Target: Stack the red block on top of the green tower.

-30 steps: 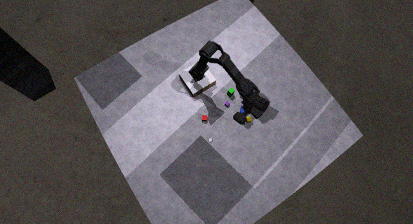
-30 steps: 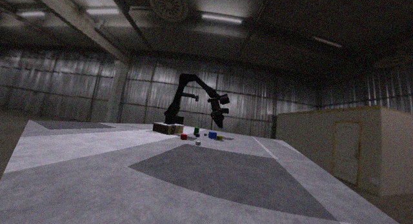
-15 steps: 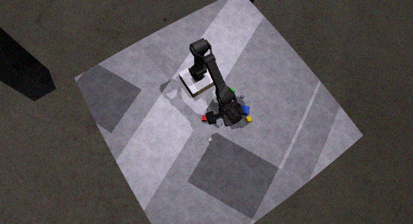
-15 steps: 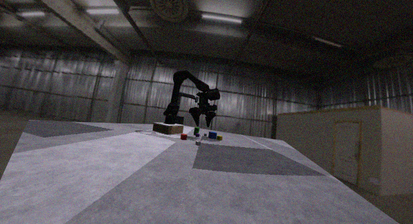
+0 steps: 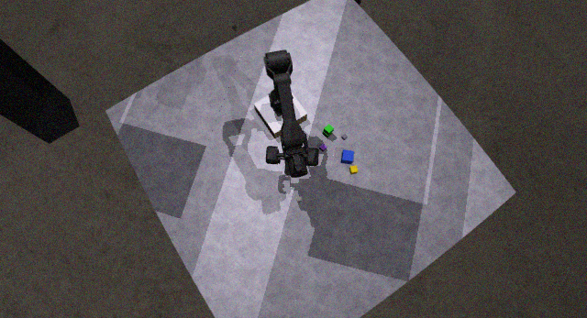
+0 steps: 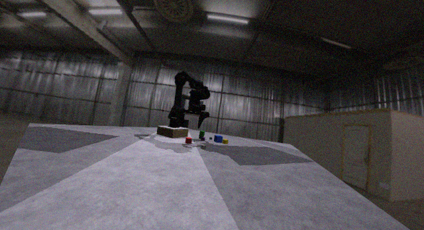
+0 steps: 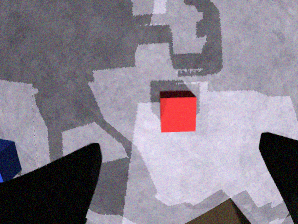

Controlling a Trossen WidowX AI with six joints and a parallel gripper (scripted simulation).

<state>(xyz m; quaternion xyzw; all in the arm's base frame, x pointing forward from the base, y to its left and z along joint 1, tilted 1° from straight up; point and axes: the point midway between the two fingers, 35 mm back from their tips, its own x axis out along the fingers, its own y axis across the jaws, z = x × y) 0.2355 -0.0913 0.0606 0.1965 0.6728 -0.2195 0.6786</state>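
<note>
My gripper tip is 7 cm above the red block. The rest, counted from my gripper tip: purple block: 1 cm behind, 16 cm to the left, 8 cm below; yellow block: 13 cm ahead, 21 cm to the left, 7 cm below; blue block: 8 cm ahead, 22 cm to the left, 7 cm below.
</note>
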